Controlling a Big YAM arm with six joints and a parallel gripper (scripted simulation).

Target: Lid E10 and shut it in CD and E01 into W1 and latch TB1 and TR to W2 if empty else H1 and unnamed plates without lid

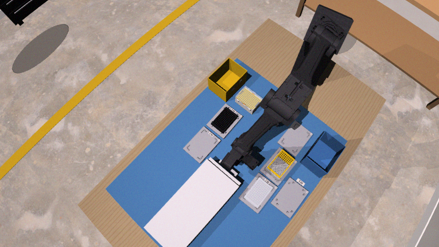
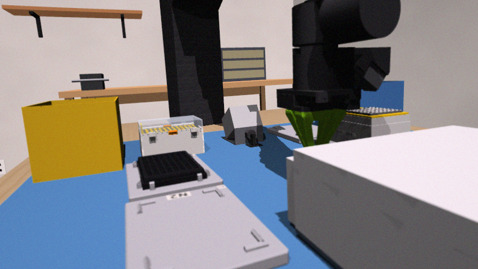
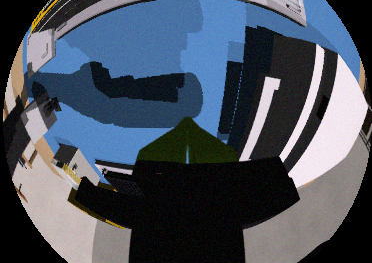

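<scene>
The black plate lies 70 mm behind my hand, 210 mm to the right of it and 20 mm below it. The rest, counted from my hand: white assay plate (180 mm ahead, 40 mm to the left, 20 mm below); nest N2 (100 mm ahead, 170 mm to the right, 30 mm below); clear lid (180 mm ahead, 40 mm to the left, 10 mm below).
</scene>
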